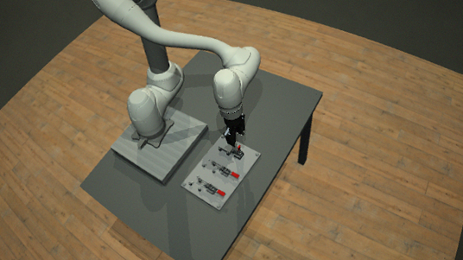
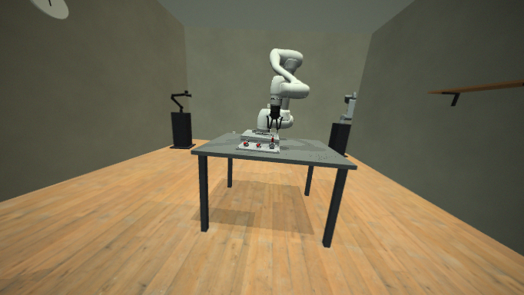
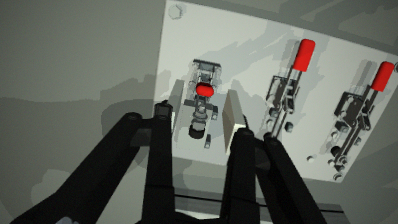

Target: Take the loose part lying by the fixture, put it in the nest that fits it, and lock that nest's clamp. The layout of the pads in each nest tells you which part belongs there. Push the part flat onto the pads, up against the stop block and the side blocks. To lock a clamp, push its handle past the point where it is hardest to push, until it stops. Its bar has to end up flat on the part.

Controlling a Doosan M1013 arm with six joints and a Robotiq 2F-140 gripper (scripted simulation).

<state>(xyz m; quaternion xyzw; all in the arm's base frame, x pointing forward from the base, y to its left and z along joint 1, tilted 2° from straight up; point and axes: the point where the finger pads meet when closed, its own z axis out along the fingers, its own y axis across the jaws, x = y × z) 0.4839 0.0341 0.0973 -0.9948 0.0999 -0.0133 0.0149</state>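
Now: the clamp 1 cm behind my hand and 8 cm below it. Round my hand: loose part 8 cm behind, 2 cm to the left, 11 cm below; fixture plate 6 cm behind, 10 cm to the right, 14 cm below.
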